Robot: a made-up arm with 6 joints.
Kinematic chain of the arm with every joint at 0, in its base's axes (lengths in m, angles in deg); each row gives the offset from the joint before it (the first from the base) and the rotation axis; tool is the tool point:
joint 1: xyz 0 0 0.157 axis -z
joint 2: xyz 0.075 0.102 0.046 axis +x
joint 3: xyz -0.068 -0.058 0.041 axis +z
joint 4: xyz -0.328 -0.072 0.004 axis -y
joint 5: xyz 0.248 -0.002 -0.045 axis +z
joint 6: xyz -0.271 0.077 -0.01 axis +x
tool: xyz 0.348 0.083 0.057
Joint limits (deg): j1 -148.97..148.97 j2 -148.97..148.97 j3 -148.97..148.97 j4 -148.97..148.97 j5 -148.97..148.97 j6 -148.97..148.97
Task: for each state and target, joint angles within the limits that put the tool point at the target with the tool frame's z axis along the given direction. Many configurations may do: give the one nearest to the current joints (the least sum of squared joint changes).
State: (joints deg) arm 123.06 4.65 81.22 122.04 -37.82 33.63
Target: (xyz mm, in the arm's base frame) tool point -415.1 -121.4 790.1 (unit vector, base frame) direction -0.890 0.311 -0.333
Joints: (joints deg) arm 129.36 -29.79 117.54 135.93 -60.78 0.99
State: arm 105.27 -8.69 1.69 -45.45 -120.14 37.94
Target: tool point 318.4 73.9 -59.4 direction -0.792 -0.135 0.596
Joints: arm 144.17 26.41 -30.53 -82.68 -118.05 43.10
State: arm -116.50 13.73 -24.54 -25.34 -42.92 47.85
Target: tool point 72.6 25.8 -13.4 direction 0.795 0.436 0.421
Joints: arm -135.36 14.04 25.62 -48.97 -56.22 90.66
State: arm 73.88 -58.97 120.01 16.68 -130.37 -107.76
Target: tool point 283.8 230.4 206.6 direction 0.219 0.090 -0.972
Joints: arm 17.79 -101.46 110.84 59.31 -125.32 -120.71
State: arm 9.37 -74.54 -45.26 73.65 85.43 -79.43
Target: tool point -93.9 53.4 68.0 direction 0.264 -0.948 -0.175
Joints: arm -30.06 -126.18 -66.64 61.26 86.78 -70.60
